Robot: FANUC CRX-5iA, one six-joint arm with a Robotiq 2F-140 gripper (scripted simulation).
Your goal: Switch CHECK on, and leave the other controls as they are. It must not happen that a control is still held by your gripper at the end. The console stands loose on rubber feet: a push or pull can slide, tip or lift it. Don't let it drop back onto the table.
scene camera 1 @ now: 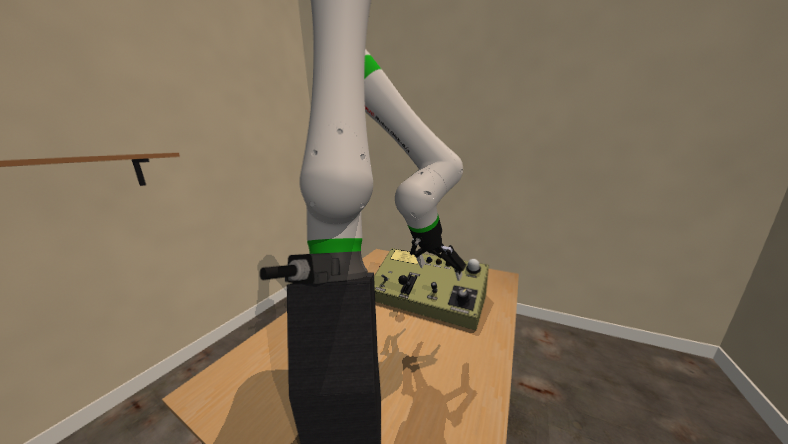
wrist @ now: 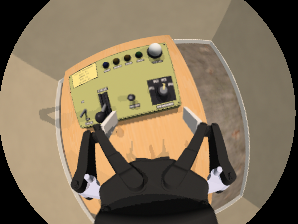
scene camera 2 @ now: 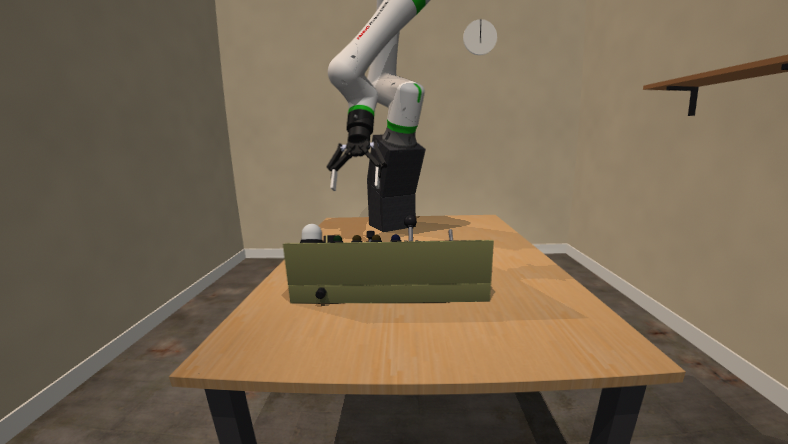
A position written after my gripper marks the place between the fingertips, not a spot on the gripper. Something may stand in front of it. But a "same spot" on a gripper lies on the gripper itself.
my gripper: scene camera 1 440, 271; wrist; scene camera 2
olive console: scene camera 1; wrist; scene camera 2 416, 271
same spot on olive console: (wrist: 149, 74) = (scene camera 1: 458, 282)
same spot on my gripper: (scene camera 2: 341, 148) = (wrist: 215, 170)
